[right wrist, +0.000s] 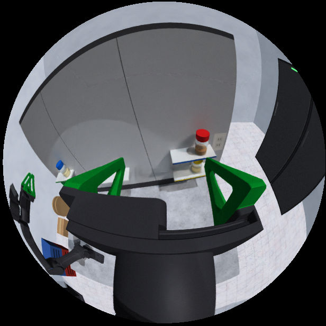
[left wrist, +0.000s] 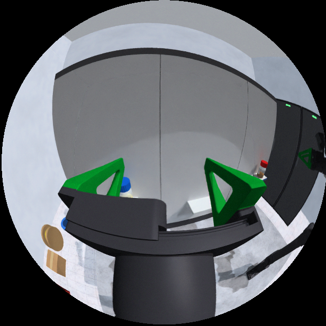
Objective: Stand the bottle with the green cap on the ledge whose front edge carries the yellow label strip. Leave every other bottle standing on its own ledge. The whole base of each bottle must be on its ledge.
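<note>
A bottle with a red cap (left wrist: 263, 167) (right wrist: 201, 142) stands on the upper right ledge (right wrist: 182, 155), which has a blue strip. Below it, the ledge with the yellow label strip (right wrist: 182, 174) holds a bottle (right wrist: 197, 165) with a yellowish body, partly hidden by the upper ledge and a finger. A bottle with a blue cap (left wrist: 125, 185) (right wrist: 61, 166) stands on a small ledge (right wrist: 63, 178) at the left. The green-capped bottle does not show. My left gripper (left wrist: 164, 162) is open and empty, facing the grey wall panel. My right gripper (right wrist: 164, 161) is open and empty, in front of the right ledges.
A white block-like ledge (left wrist: 201, 205) (right wrist: 120, 175) sits low on the panel between the bottle groups. Tan round pieces (left wrist: 53, 237) and a blue and red object (right wrist: 56, 256) are at the left. A wall outlet (right wrist: 219, 141) and dark cabinet (right wrist: 290, 135) are at the right.
</note>
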